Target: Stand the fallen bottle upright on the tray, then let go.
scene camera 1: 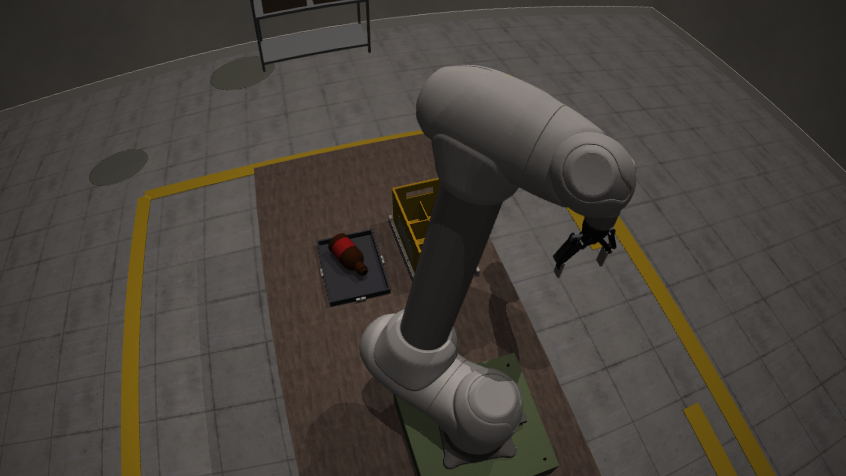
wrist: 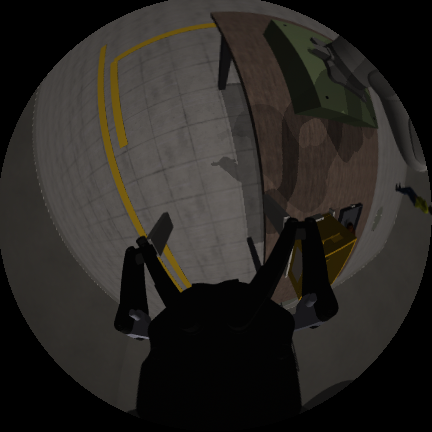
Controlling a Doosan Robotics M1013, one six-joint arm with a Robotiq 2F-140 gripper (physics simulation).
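Places are measured from the arm's base along level axes (x ahead, y left, z up), in metres.
Where they show: gripper, between the fingertips: (scene camera 1: 578, 268) (wrist: 215, 211).
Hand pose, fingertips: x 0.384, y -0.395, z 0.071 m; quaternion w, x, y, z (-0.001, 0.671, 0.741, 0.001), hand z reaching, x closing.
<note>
Each offset is from my fingertips to the centre of the thing. "spot": to the spot under its first point.
The brown bottle {0.256 m ahead, 0.641 m left, 0.137 m down} (scene camera 1: 347, 251) with a red label lies on its side on the dark tray {spot: 0.151 m ahead, 0.658 m left, 0.174 m down} (scene camera 1: 349, 291) in the scene view. Its base is near the tray's far left corner and its neck points toward the near right. In the wrist view the tray {spot: 0.153 m ahead, 0.637 m left, 0.174 m down} (wrist: 350, 212) is small at the right, with part of the bottle (wrist: 351, 227) showing behind the gripper's finger. My gripper (scene camera 1: 580, 263) (wrist: 215, 211) is wide open and empty. It hangs beyond the right edge of the table, far from the bottle and above floor level.
A yellow divided crate {0.286 m ahead, 0.373 m left, 0.092 m down} (scene camera 1: 403, 216) (wrist: 330, 225) stands right of the tray, partly hidden by the arm in the scene view. The green base plate (scene camera 1: 427, 445) (wrist: 302, 75) is under the arm. A shelf unit (scene camera 1: 313, 46) stands at the back. A person (wrist: 420, 202) shows at the wrist view's right.
</note>
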